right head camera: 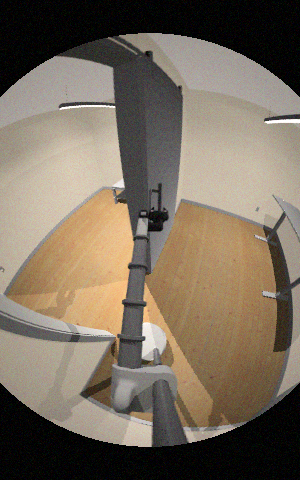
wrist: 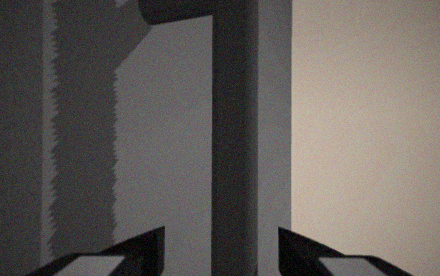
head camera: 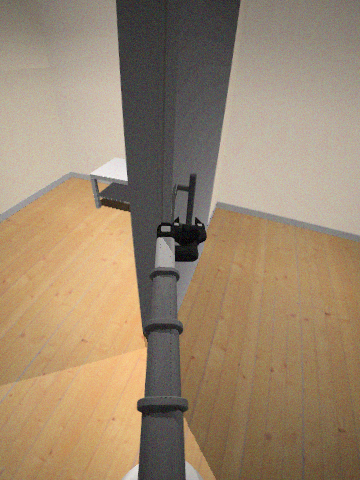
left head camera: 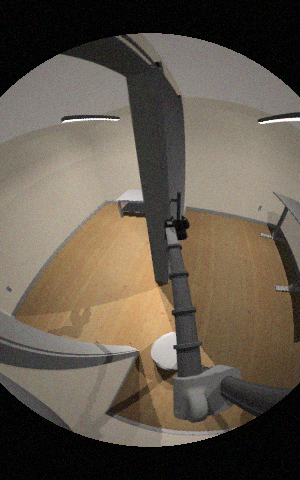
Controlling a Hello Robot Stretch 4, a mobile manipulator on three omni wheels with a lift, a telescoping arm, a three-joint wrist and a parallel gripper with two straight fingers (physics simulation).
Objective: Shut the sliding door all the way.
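Where they show: gripper, fingertip midpoint: [left head camera: 176, 216]; robot's base, link origin: [right head camera: 145, 340] [left head camera: 171, 350].
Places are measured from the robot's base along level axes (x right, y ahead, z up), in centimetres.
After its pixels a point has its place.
Observation:
The grey sliding door [head camera: 207, 100] {x 17.1, y 125.9, z 137.6 cm} [left head camera: 176, 145] {x 14.9, y 120.2, z 146.9 cm} [right head camera: 164, 135] {x 13.8, y 117.1, z 147.3 cm} [wrist: 165, 125] {x 5.0, y 93.9, z 103.4 cm} hangs beside a dark grey wall end. It stands open, with wooden floor showing through the doorway on the near side of that wall end. Its dark vertical bar handle [head camera: 191, 200] {x 9.7, y 88.8, z 106.8 cm} [left head camera: 179, 204] {x 10.2, y 88.8, z 107.8 cm} [right head camera: 160, 194] {x 10.3, y 88.9, z 108.8 cm} [wrist: 232, 125] {x 9.4, y 88.8, z 103.1 cm} stands off the panel. My gripper [head camera: 188, 221] {x 8.9, y 91.8, z 95.8 cm} [left head camera: 178, 219] {x 8.9, y 91.8, z 95.8 cm} [right head camera: 159, 210] {x 8.9, y 91.8, z 95.8 cm} [wrist: 221, 247] {x 8.9, y 91.8, z 95.8 cm} is open at the handle's lower part. In the wrist view one fingertip is left of the bar and the other right of it. How deep the bar lies between the fingers is hard to tell.
The dark wall end [head camera: 145, 125] {x -7.5, y 89.5, z 133.8 cm} [left head camera: 150, 150] {x -6.5, y 89.2, z 146.0 cm} [right head camera: 131, 125] {x -5.7, y 88.9, z 155.3 cm} rises left of the door. A white table [head camera: 111, 170] {x -64.2, y 263.7, z 42.3 cm} [left head camera: 131, 196] {x -53.1, y 258.1, z 42.3 cm} stands behind it. The opposite wall end [left head camera: 120, 350] {x -37.3, y 3.0, z 55.3 cm} [right head camera: 95, 334] {x -36.2, y 2.2, z 50.1 cm} is at lower left. A desk [left head camera: 287, 202] {x 215.5, y 133.2, z 92.3 cm} [right head camera: 287, 210] {x 210.7, y 124.9, z 92.3 cm} stands far right.

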